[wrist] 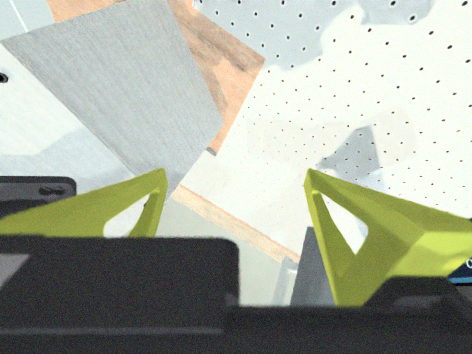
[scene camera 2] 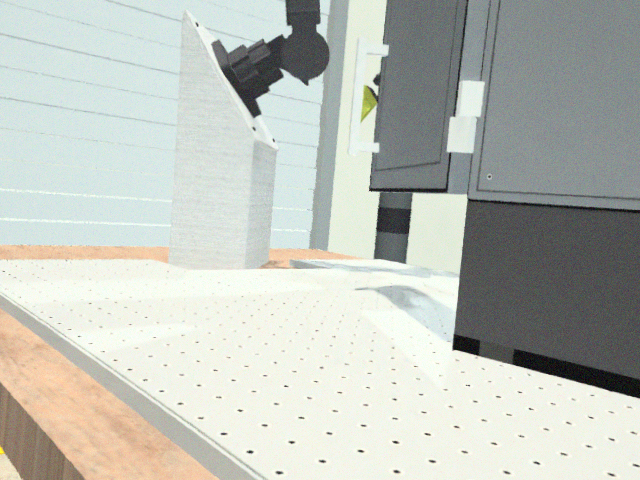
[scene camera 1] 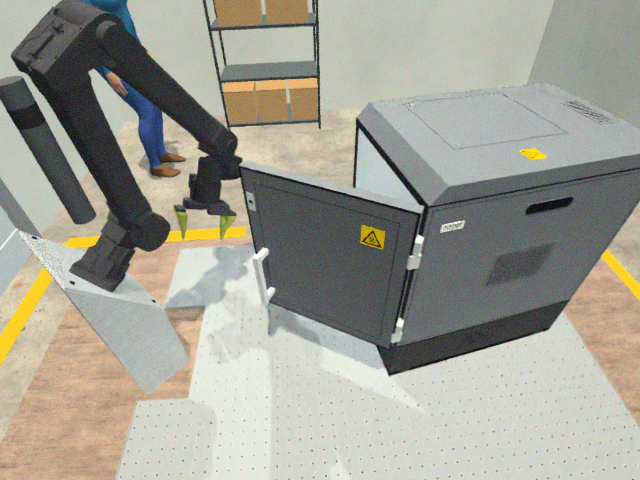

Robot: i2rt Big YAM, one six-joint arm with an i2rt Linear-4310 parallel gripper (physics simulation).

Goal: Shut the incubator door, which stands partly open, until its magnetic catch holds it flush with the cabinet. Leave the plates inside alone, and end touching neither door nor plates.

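Where they show: gripper, fingertip midpoint: [wrist: 235, 176] [scene camera 2: 372, 142] [scene camera 1: 202, 239]; arm's base, origin of the base link: [scene camera 2: 233, 81] [scene camera 1: 97, 276].
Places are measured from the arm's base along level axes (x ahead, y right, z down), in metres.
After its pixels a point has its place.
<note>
The incubator door [scene camera 1: 320, 268] @(x 0.452, y -0.058, z -0.017 m) [scene camera 2: 413, 103] @(x 0.477, y -0.049, z 0.073 m) stands partly open, swung out from the grey cabinet [scene camera 1: 465, 279] @(x 0.728, y -0.062, z -0.014 m) [scene camera 2: 558, 129] @(x 0.685, y -0.045, z 0.114 m) on its white hinges. Its white handle [scene camera 1: 261, 276] @(x 0.327, y -0.061, z 0.027 m) [scene camera 2: 356, 98] @(x 0.327, y -0.062, z 0.051 m) is near the free edge. My gripper [scene camera 1: 203, 237] @(x 0.124, y -0.215, z 0.083 m) [wrist: 235, 176] @(x 0.124, y -0.215, z 0.083 m) is open and empty, with its green fingers pointing down. In scene camera 1 it hangs just left of the door's free upper corner, apart from the handle. In scene camera 2 a green fingertip shows behind the handle, and the rest is hidden by the door. The plates inside do not show.
The arm's slanted metal pedestal [scene camera 1: 129, 335] @(x 0.065, y 0.066, z 0.103 m) [scene camera 2: 211, 180] @(x 0.076, y 0.050, z 0.172 m) [wrist: 120, 85] @(x -0.025, y -0.089, z 0.168 m) stands left of the cabinet. A perforated board [scene camera 1: 330, 423] @(x 0.490, y 0.111, z 0.308 m) [scene camera 2: 258, 372] @(x 0.655, y 0.182, z 0.308 m) [wrist: 400, 90] @(x 0.243, y -0.267, z 0.308 m) lies under the cabinet. A shelf rack [scene camera 1: 268, 70], a person [scene camera 1: 147, 118] and a dark post [scene camera 1: 49, 155] stand behind.
</note>
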